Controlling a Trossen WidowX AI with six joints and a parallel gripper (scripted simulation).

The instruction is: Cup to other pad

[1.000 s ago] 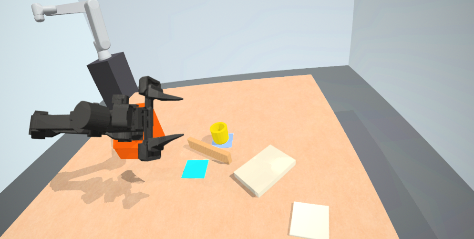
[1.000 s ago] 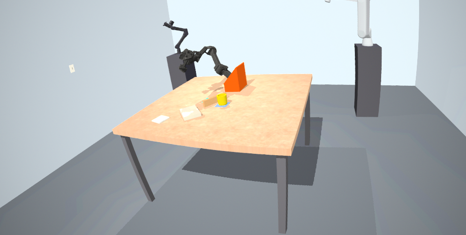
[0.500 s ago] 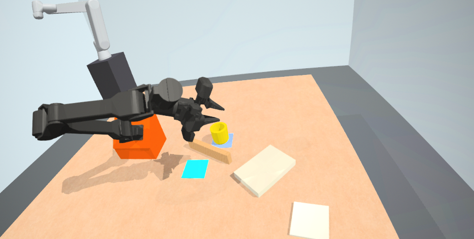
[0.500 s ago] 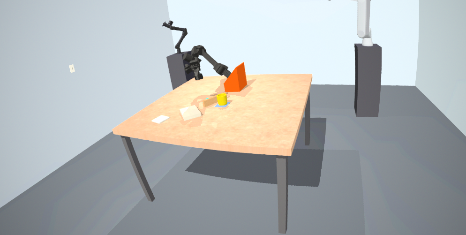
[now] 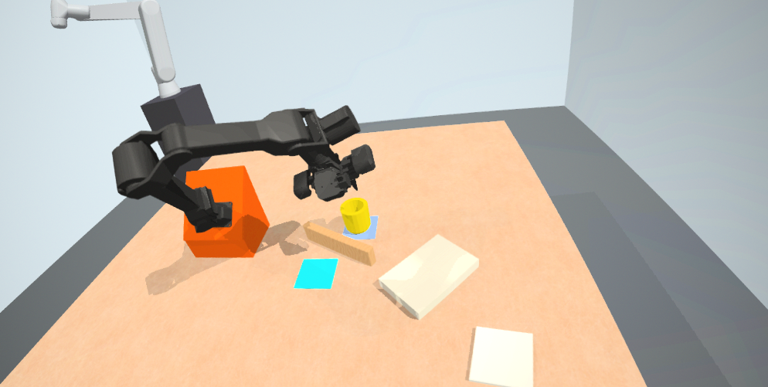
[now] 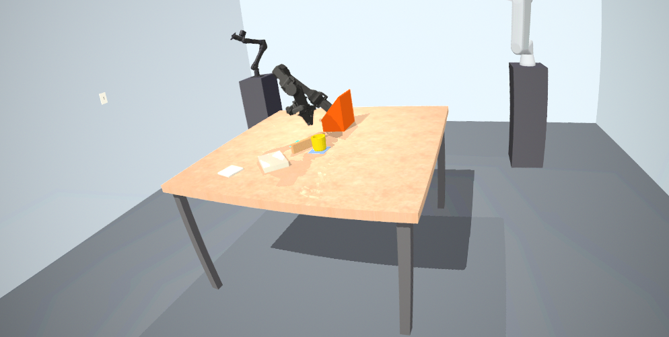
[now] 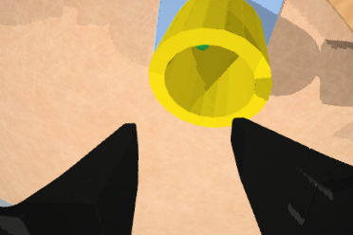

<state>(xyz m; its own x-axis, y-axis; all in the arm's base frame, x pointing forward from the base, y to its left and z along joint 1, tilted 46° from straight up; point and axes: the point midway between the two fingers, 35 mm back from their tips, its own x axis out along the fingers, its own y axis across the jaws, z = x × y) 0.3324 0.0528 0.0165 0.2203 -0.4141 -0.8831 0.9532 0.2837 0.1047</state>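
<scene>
My gripper tip is 100 mm above the yellow cup, 20 mm to the right of it and 10 mm past it. From my gripper tip the other things lie so: green marble 120 mm below, 30 mm to the left; red marble 120 mm below, 20 mm to the left, 20 mm behind; wooden bar 120 mm below, 50 mm to the right, 50 mm behind.
</scene>
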